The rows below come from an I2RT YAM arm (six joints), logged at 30 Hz.
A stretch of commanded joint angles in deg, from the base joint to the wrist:
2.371 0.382 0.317 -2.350 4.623 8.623
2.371 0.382 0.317 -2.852 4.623 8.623
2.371 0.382 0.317 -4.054 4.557 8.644
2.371 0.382 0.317 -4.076 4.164 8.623
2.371 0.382 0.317 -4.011 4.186 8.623
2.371 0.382 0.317 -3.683 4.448 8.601
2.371 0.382 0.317 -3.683 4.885 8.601
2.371 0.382 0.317 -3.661 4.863 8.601
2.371 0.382 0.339 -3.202 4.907 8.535
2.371 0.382 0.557 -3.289 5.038 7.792
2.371 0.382 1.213 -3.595 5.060 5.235
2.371 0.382 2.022 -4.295 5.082 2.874
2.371 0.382 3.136 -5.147 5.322 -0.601
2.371 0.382 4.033 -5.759 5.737 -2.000
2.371 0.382 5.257 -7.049 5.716 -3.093
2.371 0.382 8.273 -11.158 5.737 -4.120
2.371 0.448 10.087 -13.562 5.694 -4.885
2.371 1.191 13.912 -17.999 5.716 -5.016
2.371 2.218 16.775 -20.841 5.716 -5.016
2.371 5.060 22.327 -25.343 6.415 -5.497
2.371 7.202 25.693 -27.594 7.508 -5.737
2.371 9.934 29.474 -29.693 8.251 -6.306
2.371 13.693 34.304 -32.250 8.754 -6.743
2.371 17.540 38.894 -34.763 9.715 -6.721
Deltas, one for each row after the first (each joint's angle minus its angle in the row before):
0.000 0.000 0.000 -0.502 0.000 0.000
0.000 0.000 0.000 -1.202 -0.066 0.021
0.000 0.000 0.000 -0.022 -0.393 -0.021
0.000 0.000 0.000 0.065 0.022 0.000
0.000 0.000 0.000 0.328 0.262 -0.022
0.000 0.000 0.000 0.000 0.437 0.000
0.000 0.000 0.000 0.022 -0.022 0.000
0.000 0.000 0.022 0.459 0.044 -0.066
0.000 0.000 0.218 -0.087 0.131 -0.743
0.000 0.000 0.656 -0.306 0.022 -2.557
0.000 0.000 0.809 -0.700 0.022 -2.361
0.000 0.000 1.114 -0.852 0.240 -3.475
0.000 0.000 0.897 -0.612 0.415 -1.399
0.000 0.000 1.224 -1.290 -0.021 -1.093
0.000 0.000 3.016 -4.109 0.021 -1.027
0.000 0.066 1.814 -2.404 -0.043 -0.765
0.000 0.743 3.825 -4.437 0.022 -0.131
0.000 1.027 2.863 -2.842 0.000 0.000
0.000 2.842 5.552 -4.502 0.699 -0.481
0.000 2.142 3.366 -2.251 1.093 -0.240
0.000 2.732 3.781 -2.099 0.743 -0.569
0.000 3.759 4.830 -2.557 0.503 -0.437
0.000 3.847 4.590 -2.513 0.961 0.022

